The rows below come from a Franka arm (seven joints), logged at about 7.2 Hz.
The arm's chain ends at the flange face. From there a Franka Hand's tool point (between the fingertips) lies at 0.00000 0.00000 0.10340 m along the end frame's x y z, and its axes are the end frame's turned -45 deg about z.
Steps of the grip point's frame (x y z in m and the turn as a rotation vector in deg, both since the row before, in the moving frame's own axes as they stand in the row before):
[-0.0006 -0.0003 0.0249 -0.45 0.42 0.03]
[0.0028 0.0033 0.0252 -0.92 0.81 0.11]
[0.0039 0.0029 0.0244 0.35 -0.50 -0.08]
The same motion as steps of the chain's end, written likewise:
[-0.0017 0.0002 0.0249 -0.02 0.62 0.03]
[0.0021 0.0002 0.0252 -0.08 1.22 0.11]
[0.0059 -0.0009 0.0244 -0.11 -0.60 -0.08]

